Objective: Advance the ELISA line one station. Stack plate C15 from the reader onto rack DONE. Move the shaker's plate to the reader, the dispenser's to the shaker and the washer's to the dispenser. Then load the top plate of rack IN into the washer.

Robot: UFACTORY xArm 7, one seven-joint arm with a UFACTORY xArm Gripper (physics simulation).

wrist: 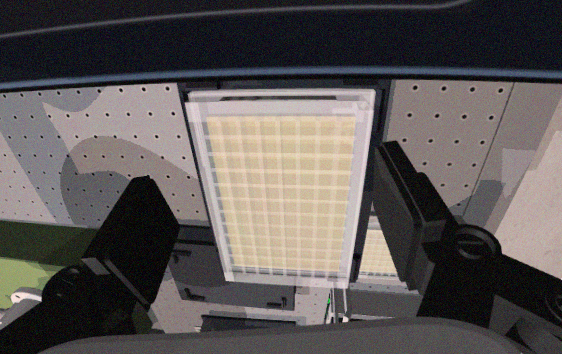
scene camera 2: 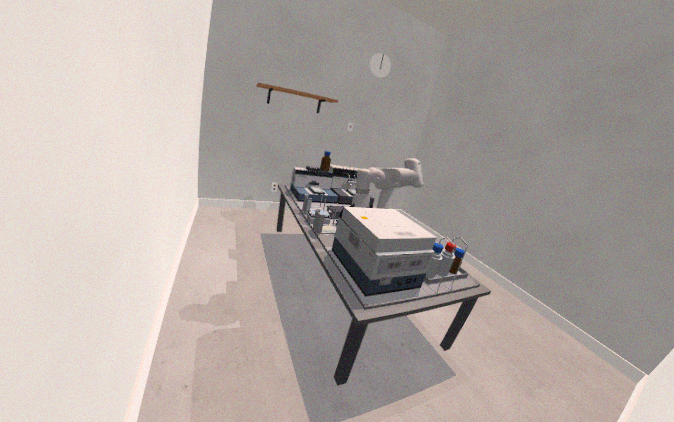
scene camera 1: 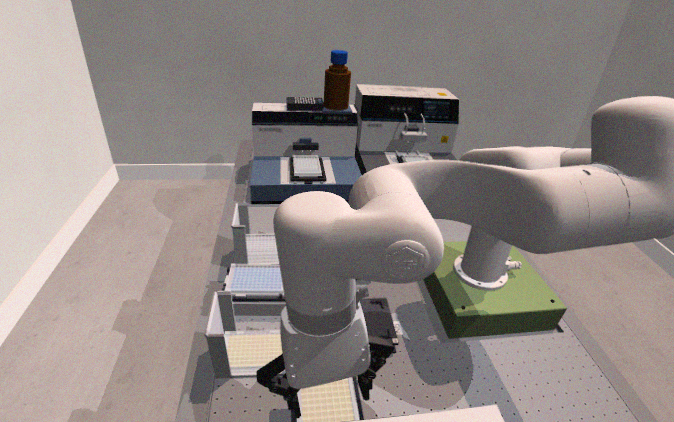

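Note:
Nothing is held by my gripper (scene camera 1: 330,399), which is open; the wrist view gives me the same gripper (wrist: 266,188). I can see a brown bottle (scene camera 1: 337,78). A DONE rack (scene camera 1: 221,318) is there in the scene too.

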